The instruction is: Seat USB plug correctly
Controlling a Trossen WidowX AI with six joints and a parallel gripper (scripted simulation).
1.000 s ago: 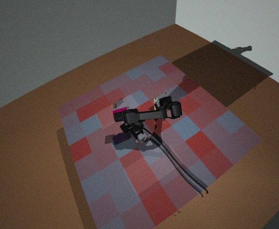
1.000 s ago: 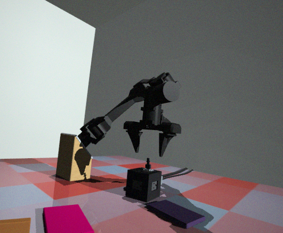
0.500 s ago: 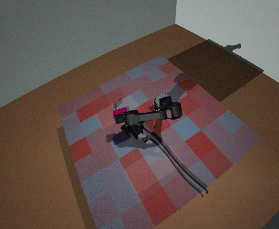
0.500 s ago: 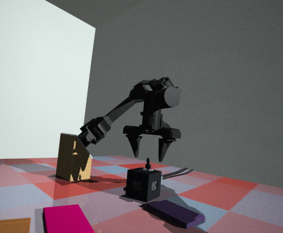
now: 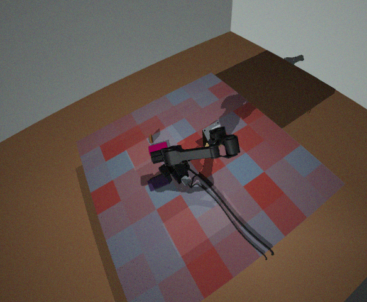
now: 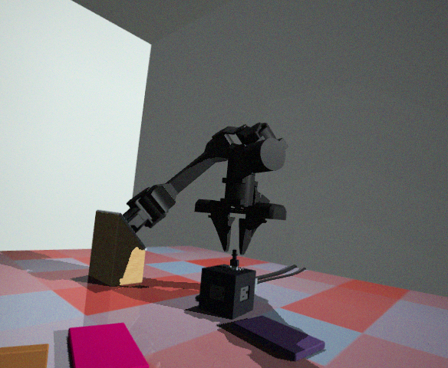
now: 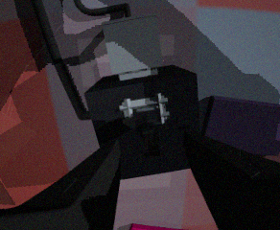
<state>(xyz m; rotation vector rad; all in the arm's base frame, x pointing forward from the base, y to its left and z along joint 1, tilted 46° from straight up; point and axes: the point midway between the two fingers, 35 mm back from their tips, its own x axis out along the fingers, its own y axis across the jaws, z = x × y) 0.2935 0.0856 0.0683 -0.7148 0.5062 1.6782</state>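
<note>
Right now my gripper tip is 10 mm above the USB plug. Also, from my gripper tip: magenta block (60 mm ahead, 260 mm to the right, 100 mm below); then purple flat block (140 mm ahead, 30 mm to the right, 100 mm below); then silver-rimmed socket (10 mm to the left, 40 mm below).
</note>
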